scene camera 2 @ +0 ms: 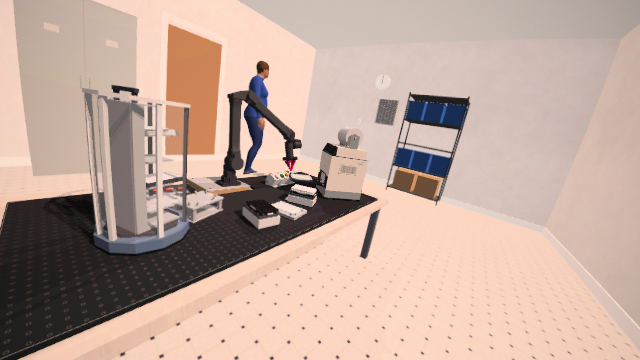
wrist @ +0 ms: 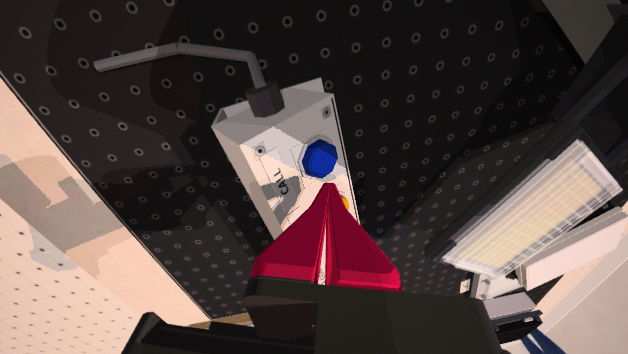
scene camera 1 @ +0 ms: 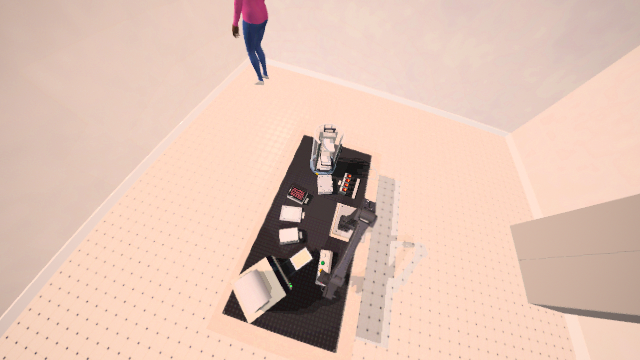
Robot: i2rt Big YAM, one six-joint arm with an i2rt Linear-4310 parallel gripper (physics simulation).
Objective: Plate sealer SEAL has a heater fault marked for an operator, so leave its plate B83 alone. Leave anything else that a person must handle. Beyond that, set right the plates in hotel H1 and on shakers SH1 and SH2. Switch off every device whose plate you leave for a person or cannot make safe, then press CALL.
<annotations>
My gripper is shut, holding nothing. Also in view: a well plate.
</annotations>
